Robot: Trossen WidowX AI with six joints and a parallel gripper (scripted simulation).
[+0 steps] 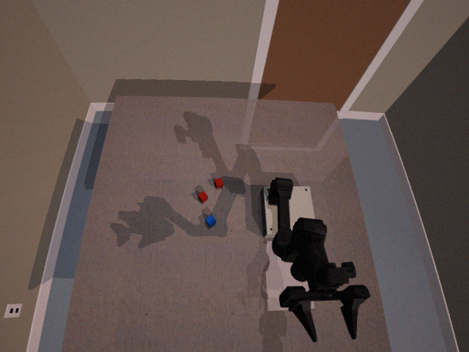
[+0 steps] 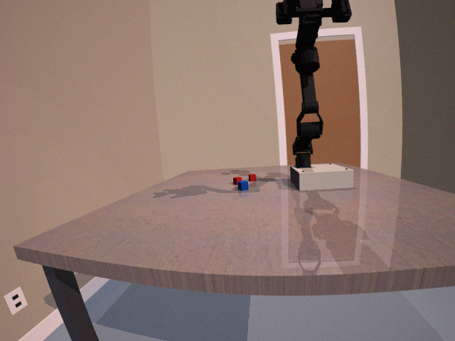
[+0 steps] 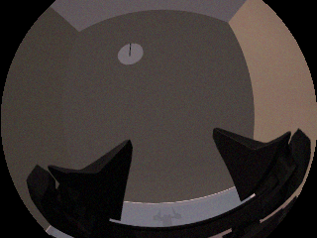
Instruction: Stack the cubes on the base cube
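My gripper tip is now 550 mm above the red cube, 480 mm to the left of it and 340 mm short of it. Round my gripper tip: blue cube: 550 mm below, 370 mm to the right, 290 mm ahead.
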